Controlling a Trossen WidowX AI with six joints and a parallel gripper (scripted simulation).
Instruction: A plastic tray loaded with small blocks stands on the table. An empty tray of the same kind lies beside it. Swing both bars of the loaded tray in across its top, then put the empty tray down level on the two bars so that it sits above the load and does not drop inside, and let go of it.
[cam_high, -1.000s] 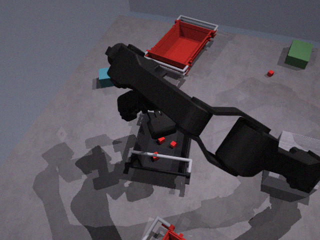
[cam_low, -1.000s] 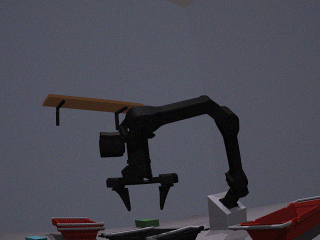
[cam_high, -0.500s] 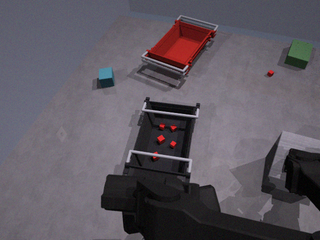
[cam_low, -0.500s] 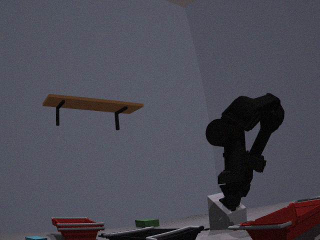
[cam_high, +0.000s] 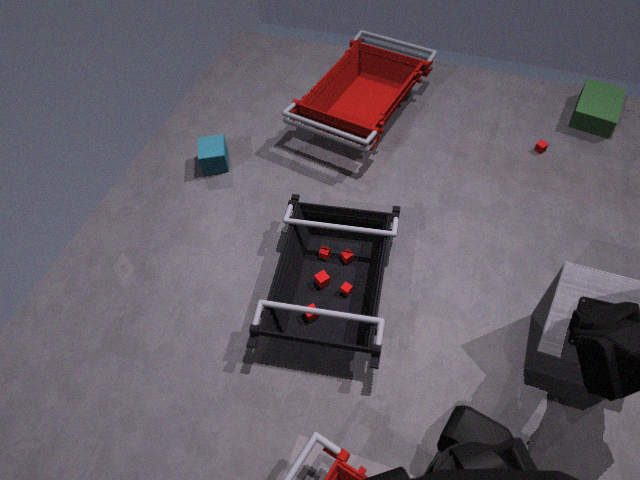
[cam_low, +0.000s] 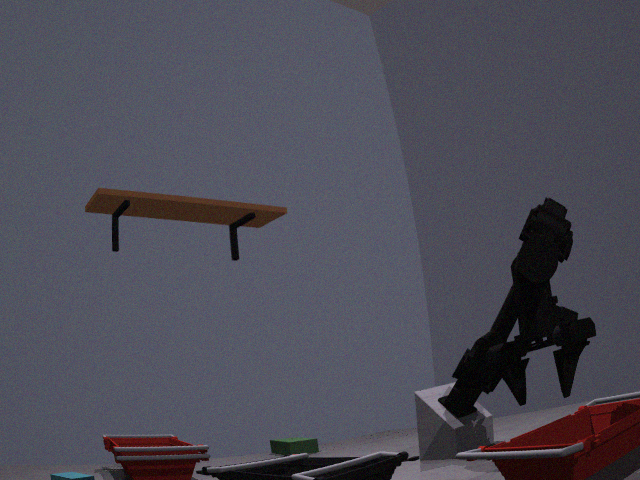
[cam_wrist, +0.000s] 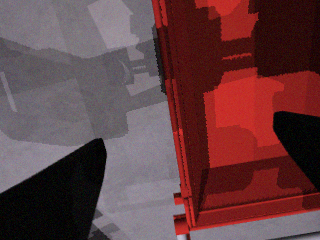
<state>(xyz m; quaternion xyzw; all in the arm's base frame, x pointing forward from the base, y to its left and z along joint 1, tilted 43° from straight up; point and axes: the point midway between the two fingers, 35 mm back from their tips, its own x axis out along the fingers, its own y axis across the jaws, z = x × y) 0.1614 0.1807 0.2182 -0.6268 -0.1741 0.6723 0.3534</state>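
Right now the red tray is 20 mm ahead of my gripper tip, 70 mm to the left of it and 50 mm below it. The rest, counted from my gripper tip: teal cube: 510 mm ahead, 490 mm to the right, 80 mm below; green cube: 190 mm behind, 840 mm to the right, 80 mm below.
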